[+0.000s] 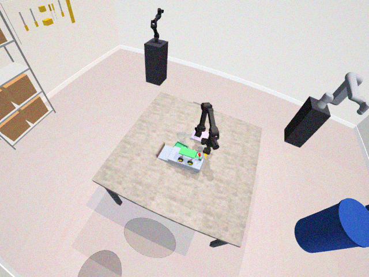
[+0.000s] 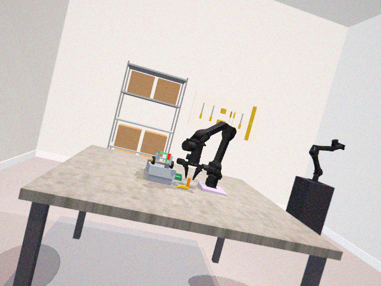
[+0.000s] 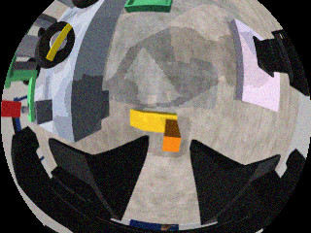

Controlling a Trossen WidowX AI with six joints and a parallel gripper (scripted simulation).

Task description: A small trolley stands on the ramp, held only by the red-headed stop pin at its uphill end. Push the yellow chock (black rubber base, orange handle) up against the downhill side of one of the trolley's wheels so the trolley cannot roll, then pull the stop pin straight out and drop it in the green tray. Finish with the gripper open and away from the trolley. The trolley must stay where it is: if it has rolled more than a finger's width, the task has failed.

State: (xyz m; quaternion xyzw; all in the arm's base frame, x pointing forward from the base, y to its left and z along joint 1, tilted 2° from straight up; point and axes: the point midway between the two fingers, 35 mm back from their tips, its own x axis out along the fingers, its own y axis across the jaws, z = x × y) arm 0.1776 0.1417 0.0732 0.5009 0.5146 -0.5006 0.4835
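Now: gripper tip 20 mm short of the yellow chock and 40 mm above it. Round my gripper tip: green tray (40 mm ahead, 240 mm to the right, 70 mm below); then red-headed stop pin (140 mm ahead, 40 mm to the right, 70 mm above); then trolley (160 mm ahead, 140 mm to the right, 50 mm above).
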